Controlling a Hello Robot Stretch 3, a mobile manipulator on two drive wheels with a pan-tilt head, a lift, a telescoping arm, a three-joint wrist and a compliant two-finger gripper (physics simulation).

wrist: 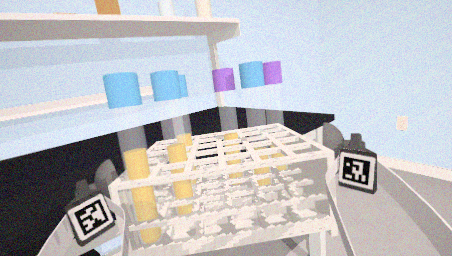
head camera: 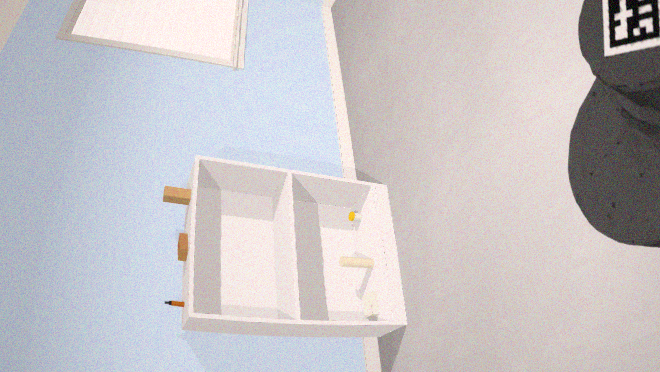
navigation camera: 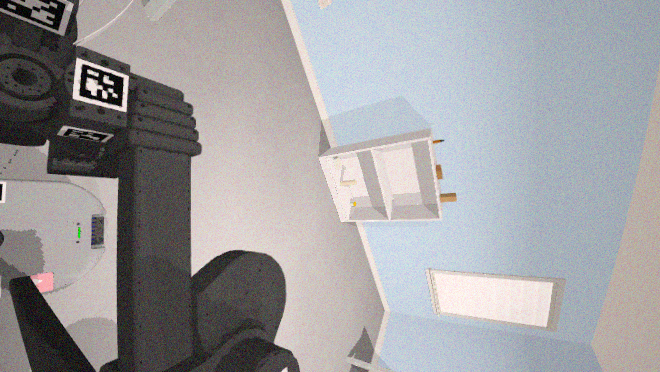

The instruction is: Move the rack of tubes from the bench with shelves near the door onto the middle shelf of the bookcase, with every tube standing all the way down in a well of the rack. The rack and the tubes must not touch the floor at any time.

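Places are measured from the robot's base along level axes (x ahead, y left, z up), in centimetres.
Pixels of known places: gripper, between the fingertips: (wrist: 221,159).
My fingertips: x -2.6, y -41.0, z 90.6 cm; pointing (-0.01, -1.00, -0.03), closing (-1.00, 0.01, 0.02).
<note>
Behind a point stands the place of what it marks.
The white wire rack (wrist: 225,170) @[x -2.7, y -36.4, z 91.8 cm] fills the middle of the wrist view, roughly level. Several upright tubes with yellow contents stand in it, with blue caps (wrist: 122,90) @[x 2.3, y -37.4, z 97.1 cm] and purple caps (wrist: 223,80) @[x -3.8, y -43.7, z 96.7 cm]; whether each is fully down is unclear. My gripper (wrist: 221,159) @[x -2.6, y -41.0, z 90.7 cm] is shut on the rack, one fingertip at each side. The fingertips and rack do not show in the head and navigation views. The black bench top (wrist: 50,162) @[x 53.9, y -97.1, z 76.2 cm] shows behind the rack; grey floor shows below its front. The white bookcase (head camera: 395,250) @[x -210.1, y -20.2, z 0.9 cm] (navigation camera: 331,187) @[x -207.3, y -24.6, z 3.2 cm] stands by the blue wall. Its middle shelf (head camera: 295,250) @[x -207.5, y -24.2, z 56.3 cm] (navigation camera: 381,185) @[x -209.5, y -22.0, z 57.4 cm] bears no objects.
The bookcase's bottom compartment holds a yellow-capped bottle (head camera: 352,216) @[x -235.3, y -5.9, z 16.0 cm] and a cream cylinder (head camera: 356,262) @[x -214.2, y -28.4, z 20.5 cm]. Brown blocks (head camera: 177,195) @[x -226.2, y -6.8, z 112.7 cm] and an orange marker (head camera: 177,303) @[x -208.9, y -54.9, z 109.2 cm] are on its top. The bench's upper shelf (wrist: 125,30) @[x 28.5, y -126.6, z 120.0 cm] is above the rack's left side. A framed panel (navigation camera: 492,299) @[x -332.0, y 118.1, z 147.0 cm] is on the wall.
</note>
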